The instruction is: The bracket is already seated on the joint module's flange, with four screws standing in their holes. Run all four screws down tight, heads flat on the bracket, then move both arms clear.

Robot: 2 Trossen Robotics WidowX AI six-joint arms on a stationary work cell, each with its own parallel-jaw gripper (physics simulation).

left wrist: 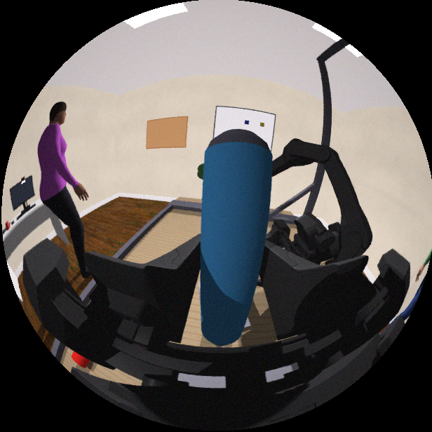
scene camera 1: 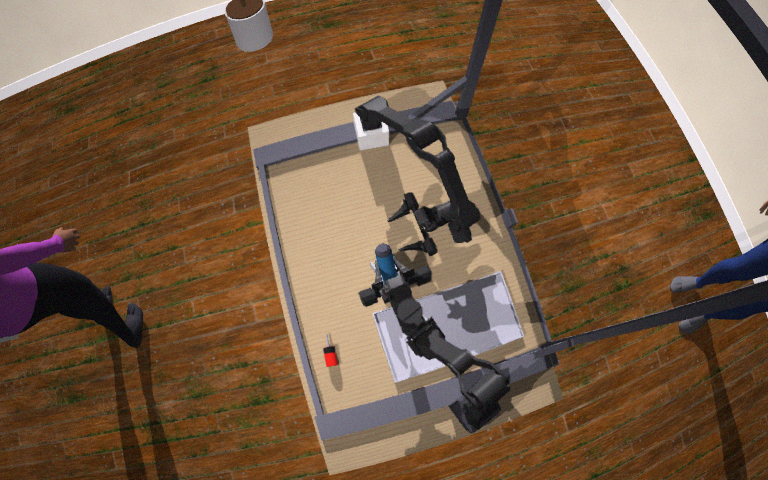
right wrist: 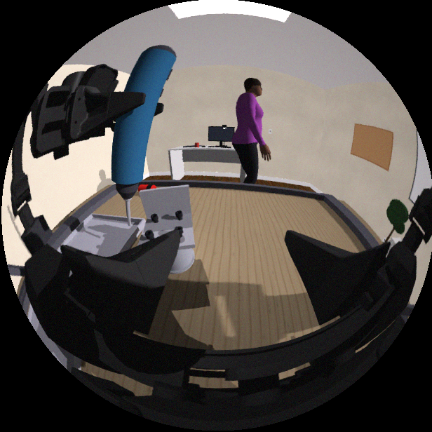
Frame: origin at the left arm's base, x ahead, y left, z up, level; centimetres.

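Seen in the pictures: right gripper, fingertip midpoint: (scene camera 1: 393, 235); left arm's base, origin of the base link: (scene camera 1: 476, 410); right arm's base, origin of the base link: (scene camera 1: 370, 121).
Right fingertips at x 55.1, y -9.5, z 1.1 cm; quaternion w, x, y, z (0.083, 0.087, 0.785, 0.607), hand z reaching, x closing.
Offsets run from my right fingertips to a thing's top centre.
The grey bracket (right wrist: 167, 200) sits on the pale round joint module (right wrist: 183, 263) in the right wrist view. Four dark screws stand in its flat part, among them a front one (right wrist: 149, 234) and a back one (right wrist: 179, 215); whether any head is flat cannot be told. My left gripper (scene camera 1: 387, 275) (left wrist: 228, 239) (right wrist: 154, 103) is shut on a blue power screwdriver @(dy +8.5, dx -9.6, dz +19.4 cm) (scene camera 1: 384, 260) (left wrist: 235, 200) (right wrist: 134, 135), held nearly upright. Its bit (right wrist: 128, 212) points down, left of the screws in the right wrist view; its depth is unclear. My right gripper (scene camera 1: 395, 234) (right wrist: 234, 235) is open and empty, near the bracket.
A pale tray @(dy +0.0, dx -30.7, dz -8.7 cm) (scene camera 1: 501, 322) (right wrist: 100, 242) lies partly under the left arm. A red and black tool @(dy +33.8, dx -16.4, dz -6.9 cm) (scene camera 1: 330, 356) lies near the table's left edge in the scene view. Dark rails (scene camera 1: 303, 144) border the table. A white box @(dy -16.7, dx +37.0, dz -1.1 cm) (scene camera 1: 372, 139) sits by the upper rail.
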